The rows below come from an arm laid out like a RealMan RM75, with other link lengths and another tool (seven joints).
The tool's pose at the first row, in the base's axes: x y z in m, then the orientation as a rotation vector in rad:
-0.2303, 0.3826, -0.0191, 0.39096, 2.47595, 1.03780
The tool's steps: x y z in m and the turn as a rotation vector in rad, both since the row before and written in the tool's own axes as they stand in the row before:
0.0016, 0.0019, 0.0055, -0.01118, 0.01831, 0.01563
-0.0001, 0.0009, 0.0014, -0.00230, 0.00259, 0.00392
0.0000, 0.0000, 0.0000, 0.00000, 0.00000, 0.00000
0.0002, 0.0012, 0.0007, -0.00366, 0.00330, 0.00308
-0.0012, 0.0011, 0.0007, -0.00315, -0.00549, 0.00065
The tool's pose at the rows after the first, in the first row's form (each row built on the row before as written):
-0.2289, 0.3879, -0.0216, 0.39967, 2.48593, 1.06559
-0.2281, 0.3893, -0.0218, 0.40289, 2.48696, 1.07107
-0.2281, 0.3893, -0.0218, 0.40289, 2.48696, 1.07107
-0.2278, 0.3906, -0.0214, 0.40431, 2.48769, 1.07818
-0.2263, 0.3913, -0.0207, 0.40664, 2.48093, 1.07969

